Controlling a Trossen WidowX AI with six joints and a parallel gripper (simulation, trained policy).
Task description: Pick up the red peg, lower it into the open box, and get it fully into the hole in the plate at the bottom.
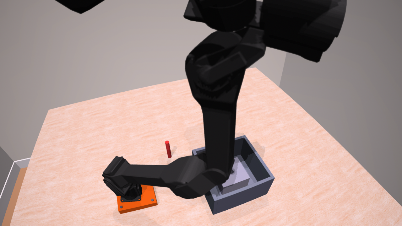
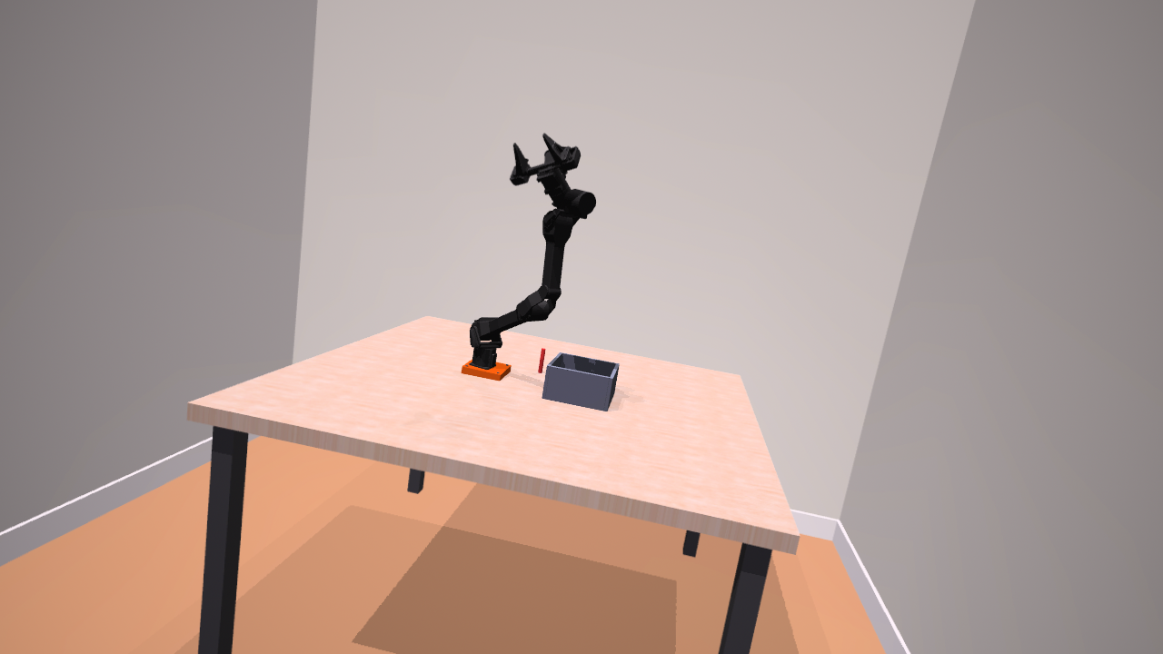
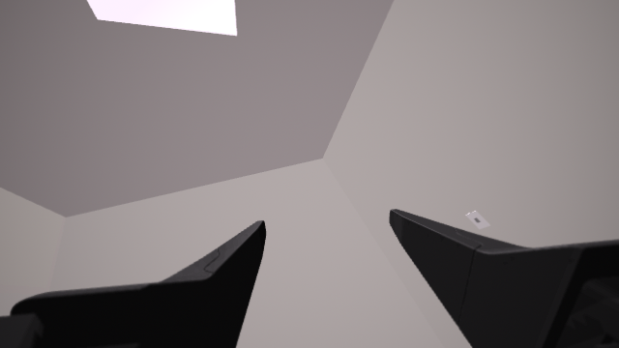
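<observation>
Right now my gripper tip is 3 cm past the red peg, 41 cm to the right of it and 64 cm above it. Round my gripper tip: plate: 16 cm ahead, 27 cm to the left, 64 cm below; then grey box: 16 cm ahead, 27 cm to the left, 66 cm below.
</observation>
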